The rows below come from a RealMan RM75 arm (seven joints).
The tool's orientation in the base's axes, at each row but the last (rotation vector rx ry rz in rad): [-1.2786, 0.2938, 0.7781]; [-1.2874, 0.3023, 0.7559]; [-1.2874, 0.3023, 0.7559]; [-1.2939, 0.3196, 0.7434]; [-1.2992, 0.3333, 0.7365]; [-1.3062, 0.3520, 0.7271]
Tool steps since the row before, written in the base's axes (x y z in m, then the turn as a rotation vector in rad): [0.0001, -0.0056, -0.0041, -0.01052, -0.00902, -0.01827]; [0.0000, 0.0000, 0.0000, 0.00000, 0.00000, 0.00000]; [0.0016, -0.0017, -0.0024, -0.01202, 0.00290, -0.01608]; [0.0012, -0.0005, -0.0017, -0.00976, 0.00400, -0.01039]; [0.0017, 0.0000, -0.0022, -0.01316, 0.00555, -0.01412]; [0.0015, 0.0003, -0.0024, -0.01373, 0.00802, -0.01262]
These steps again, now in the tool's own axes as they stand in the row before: [0.0005, 0.0025, -0.0064, 0.00023, 0.01984, -0.01150]; [0.0000, 0.0000, 0.0000, 0.00000, 0.00000, 0.00000]; [0.0020, 0.0006, -0.0026, 0.00184, 0.02019, 0.00060]; [0.0017, 0.0004, -0.0012, 0.00040, 0.01454, 0.00277]; [0.0026, 0.0005, -0.0009, 0.00066, 0.01970, 0.00385]; [0.0027, 0.0008, -0.0006, 0.00002, 0.01917, 0.00668]
